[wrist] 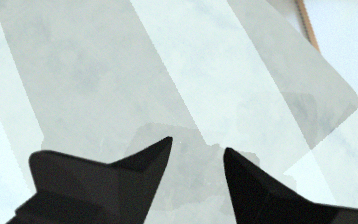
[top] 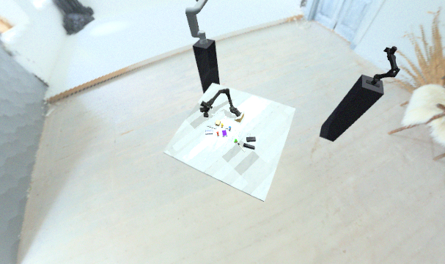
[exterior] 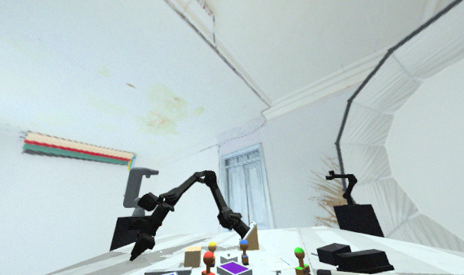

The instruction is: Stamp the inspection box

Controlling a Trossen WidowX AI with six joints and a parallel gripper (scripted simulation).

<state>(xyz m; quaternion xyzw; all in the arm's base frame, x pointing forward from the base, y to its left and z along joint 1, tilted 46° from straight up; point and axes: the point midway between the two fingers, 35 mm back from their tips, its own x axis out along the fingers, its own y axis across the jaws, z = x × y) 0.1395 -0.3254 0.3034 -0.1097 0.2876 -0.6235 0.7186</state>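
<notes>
Now: gripper tip 230 mm short of the blue-and-white box, 210 mm to the right of it and 10 mm below it. Also, from my gripper tip: red-knobbed stamp 330 mm to the left, 210 mm ahead, 10 mm above; wooden block 260 mm to the left, 70 mm ahead, 10 mm above; yellow-knobbed stamp 320 mm to the left, 80 mm ahead, 10 mm above.
</notes>
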